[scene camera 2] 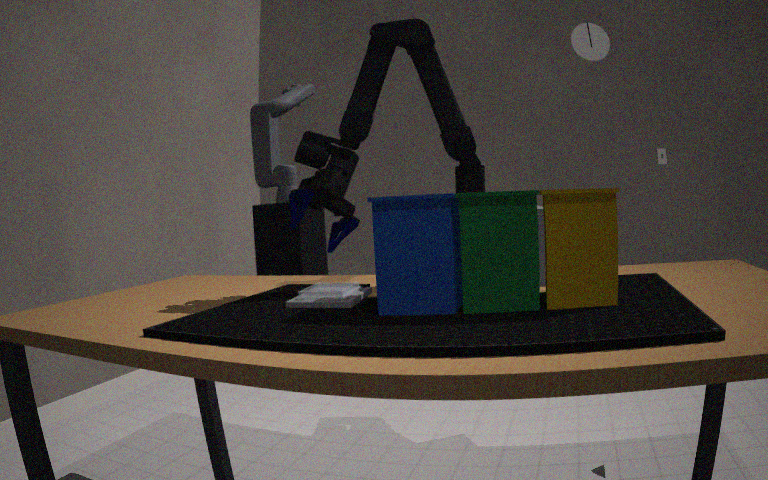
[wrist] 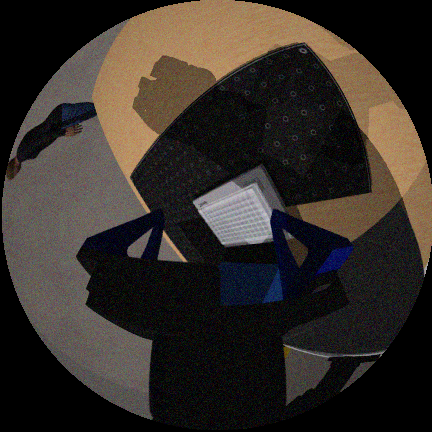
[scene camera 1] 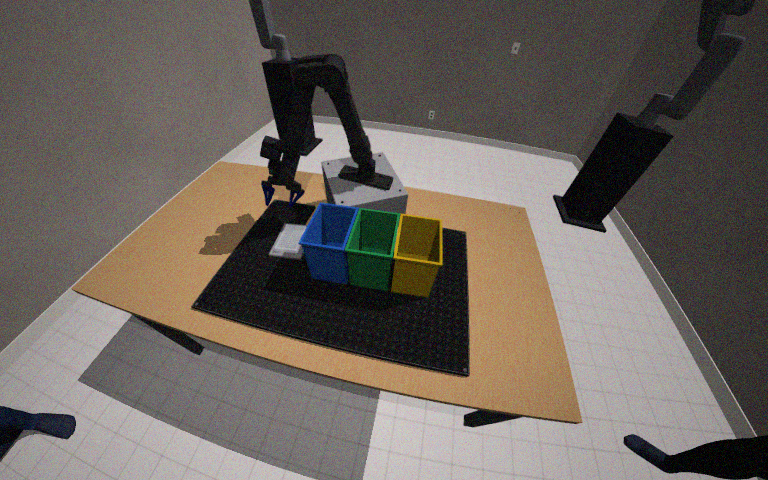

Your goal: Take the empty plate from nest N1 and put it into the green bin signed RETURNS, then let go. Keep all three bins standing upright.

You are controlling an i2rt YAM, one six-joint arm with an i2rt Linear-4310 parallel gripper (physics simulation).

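Pixels of known places: gripper, fingertip midpoint: [scene camera 2: 311, 240] [wrist: 216, 214] [scene camera 1: 279, 206]; arm's base, origin of the base link: [wrist: 348, 357] [scene camera 1: 366, 178].
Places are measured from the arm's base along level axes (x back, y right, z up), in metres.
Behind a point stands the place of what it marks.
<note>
A pale plate with a grid of wells [scene camera 1: 292, 236] @(x -0.243, y 0.210, z -0.142 m) [scene camera 2: 335, 290] @(x -0.290, y 0.181, z -0.139 m) [wrist: 240, 217] @(x -0.233, y 0.220, z -0.138 m) sits flat in a light grey nest [scene camera 1: 278, 253] @(x -0.325, y 0.224, z -0.152 m) [scene camera 2: 318, 303] @(x -0.328, y 0.197, z -0.156 m) [wrist: 265, 176] @(x -0.177, y 0.269, z -0.153 m), left of the bins. The nest's label is too small to read. My gripper [scene camera 1: 280, 202] @(x -0.187, y 0.277, z -0.058 m) [scene camera 2: 312, 238] @(x -0.187, y 0.277, z -0.058 m) [wrist: 216, 214] @(x -0.187, y 0.277, z -0.058 m) is open and empty, tilted, well above the table and apart from the plate. The green bin [scene camera 1: 370, 271] @(x -0.357, y -0.127, z -0.070 m) [scene camera 2: 500, 260] @(x -0.358, y -0.121, z -0.086 m) stands upright between the upright blue bin [scene camera 1: 327, 263] @(x -0.370, y 0.002, z -0.065 m) [scene camera 2: 416, 260] @(x -0.371, y 0.005, z -0.081 m) [wrist: 247, 285] @(x -0.257, y 0.081, z -0.103 m) and the upright yellow bin [scene camera 1: 415, 277] @(x -0.344, y -0.258, z -0.065 m) [scene camera 2: 582, 254] @(x -0.344, y -0.252, z -0.082 m). No sign shows on the bins.
Nest and bins stand on a black mat [scene camera 1: 334, 325] @(x -0.507, y -0.064, z -0.164 m) [scene camera 2: 441, 336] @(x -0.510, y -0.069, z -0.164 m) [wrist: 295, 110] @(x -0.110, y 0.336, z -0.164 m) on a wooden table [scene camera 1: 504, 294] @(x -0.250, y -0.572, z -0.177 m) [scene camera 2: 419, 365] @(x -0.601, y -0.068, z -0.177 m) [wrist: 115, 115] @(x -0.513, y 0.596, z -0.177 m). The arm's grey base block [scene camera 1: 368, 198] @(x -0.098, y -0.040, z -0.015 m) stands behind the bins. In the wrist view a person [wrist: 42, 137] is at the left, beyond the table.
</note>
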